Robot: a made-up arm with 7 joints. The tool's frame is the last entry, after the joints.
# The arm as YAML. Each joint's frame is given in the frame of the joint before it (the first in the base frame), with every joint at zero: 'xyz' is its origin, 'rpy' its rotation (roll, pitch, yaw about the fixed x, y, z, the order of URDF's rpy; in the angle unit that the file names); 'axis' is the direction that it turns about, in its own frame. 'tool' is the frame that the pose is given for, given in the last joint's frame.
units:
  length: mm
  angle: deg
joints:
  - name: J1
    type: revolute
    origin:
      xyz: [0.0, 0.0, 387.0]
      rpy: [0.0, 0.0, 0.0]
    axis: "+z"
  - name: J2
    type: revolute
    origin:
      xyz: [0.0, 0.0, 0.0]
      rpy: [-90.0, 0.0, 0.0]
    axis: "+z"
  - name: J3
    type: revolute
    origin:
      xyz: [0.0, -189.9, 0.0]
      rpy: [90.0, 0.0, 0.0]
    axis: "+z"
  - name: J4
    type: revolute
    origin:
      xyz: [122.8, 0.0, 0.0]
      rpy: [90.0, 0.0, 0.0]
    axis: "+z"
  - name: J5
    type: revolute
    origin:
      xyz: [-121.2, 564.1, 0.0]
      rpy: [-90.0, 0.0, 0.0]
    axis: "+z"
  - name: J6
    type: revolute
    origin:
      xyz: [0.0, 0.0, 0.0]
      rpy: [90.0, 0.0, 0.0]
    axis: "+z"
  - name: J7
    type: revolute
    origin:
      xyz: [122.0, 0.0, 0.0]
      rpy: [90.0, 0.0, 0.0]
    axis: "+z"
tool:
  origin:
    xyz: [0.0, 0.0, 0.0]
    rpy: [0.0, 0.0, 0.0]
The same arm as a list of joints. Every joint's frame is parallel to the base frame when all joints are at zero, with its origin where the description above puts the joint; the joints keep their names.
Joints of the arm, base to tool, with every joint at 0 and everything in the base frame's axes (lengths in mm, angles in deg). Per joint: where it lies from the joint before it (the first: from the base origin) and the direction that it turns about. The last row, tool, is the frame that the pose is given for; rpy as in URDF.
J1: origin 0.0 0.0 387.0 axis +z
J2: origin 0.0 0.0 0.0 axis +y
J3: origin 0.0 0.0 189.9 axis +z
J4: origin 122.8 0.0 0.0 axis -y
J5: origin -121.2 0.0 564.1 axis +z
J6: origin 0.0 0.0 0.0 axis -y
J7: origin 122.0 0.0 0.0 axis -z
tool: origin 0.0 0.0 0.0 rpy 180.00 0.00 0.00

